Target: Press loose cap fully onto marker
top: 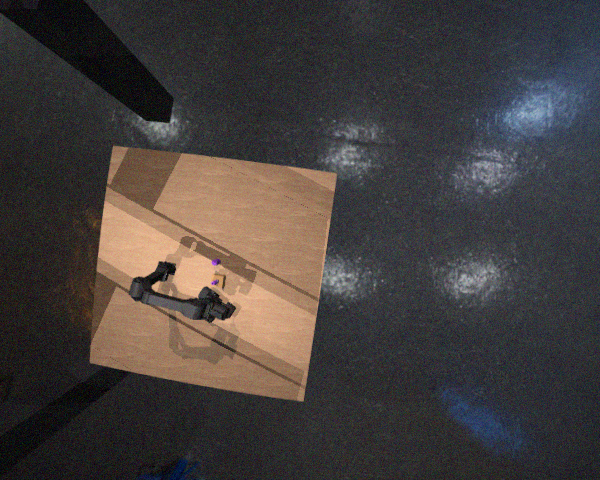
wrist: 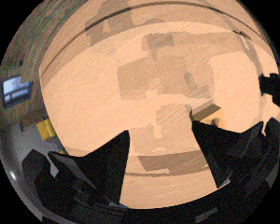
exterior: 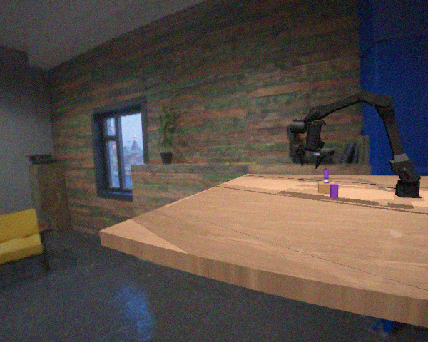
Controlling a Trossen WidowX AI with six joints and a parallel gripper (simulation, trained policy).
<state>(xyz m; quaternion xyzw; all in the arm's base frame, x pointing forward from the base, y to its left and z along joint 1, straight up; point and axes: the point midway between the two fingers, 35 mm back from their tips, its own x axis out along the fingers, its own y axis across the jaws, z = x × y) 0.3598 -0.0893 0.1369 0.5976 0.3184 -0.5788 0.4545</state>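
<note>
Right now the purple cap is 170 mm to the left of my gripper tip, 90 mm behind it and 80 mm below it. The rest, counted from my gripper tip: purple marker: 80 mm to the left, 70 mm behind, 20 mm below; tan holder block: 80 mm to the left, 80 mm below, 70 mm behind.
</note>
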